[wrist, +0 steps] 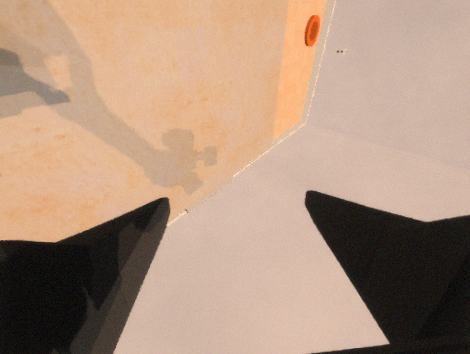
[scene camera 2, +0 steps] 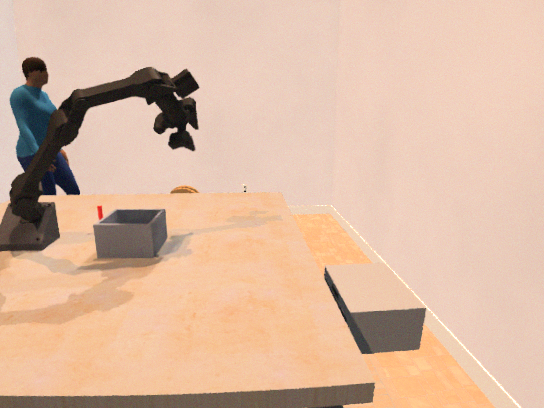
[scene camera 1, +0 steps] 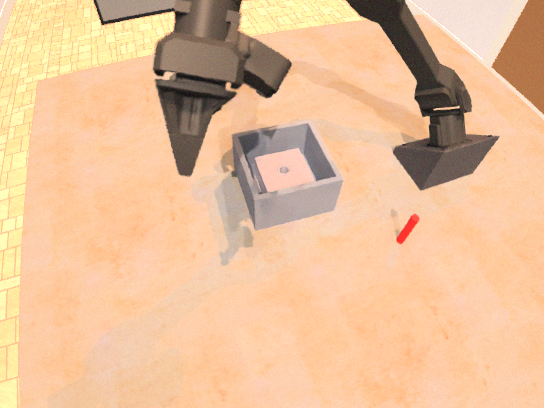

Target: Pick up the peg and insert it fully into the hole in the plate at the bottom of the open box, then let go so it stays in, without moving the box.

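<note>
The red peg stands upright on the table, on the robot base's side of the box, and does not show in the wrist view. The open grey box stands on the table. In scene camera 1 the pink plate lies at its bottom, with a small round hole near the middle. My gripper is open and empty, high above the table and well away from the peg. In scene camera 1 its fingers overlap.
The robot base stands on the table near the peg. A grey block is on the floor beyond the table edge. A person stands behind the arm. The box walls rise around the plate.
</note>
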